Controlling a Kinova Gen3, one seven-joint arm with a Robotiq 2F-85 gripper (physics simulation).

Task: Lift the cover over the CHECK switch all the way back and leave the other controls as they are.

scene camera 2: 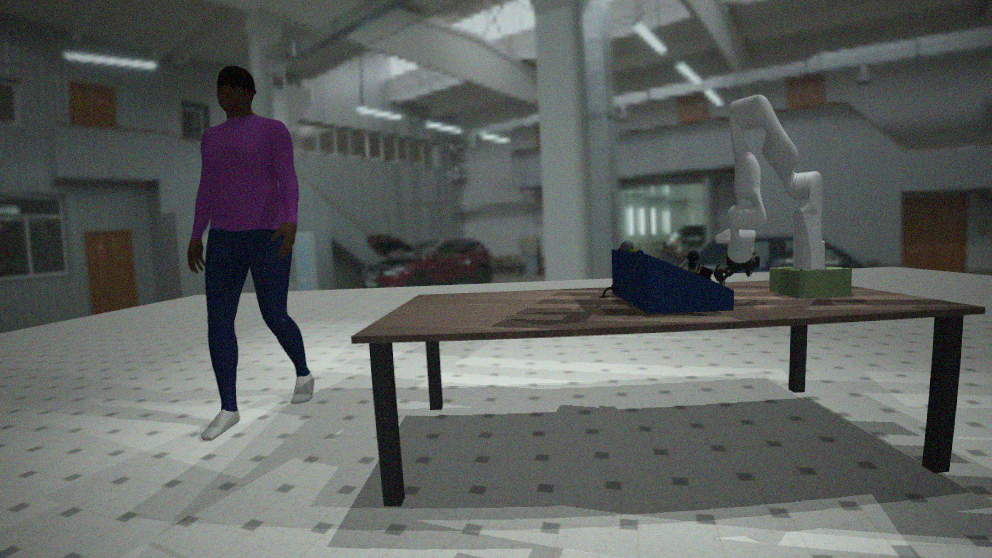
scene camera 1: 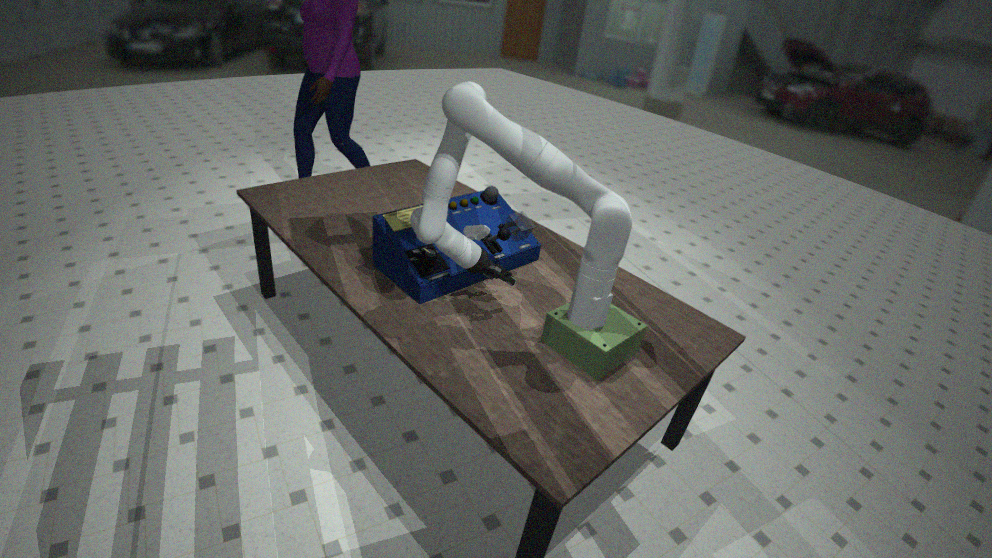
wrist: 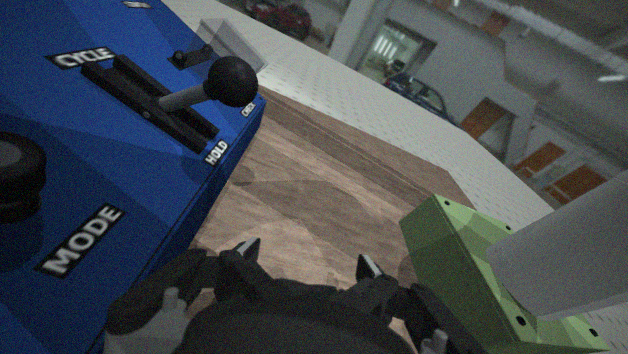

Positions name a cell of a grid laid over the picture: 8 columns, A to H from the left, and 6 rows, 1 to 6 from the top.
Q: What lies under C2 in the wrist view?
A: A black ball-topped lever.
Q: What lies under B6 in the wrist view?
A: My gripper.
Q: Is my gripper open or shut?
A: Open.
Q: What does my gripper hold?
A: Nothing.
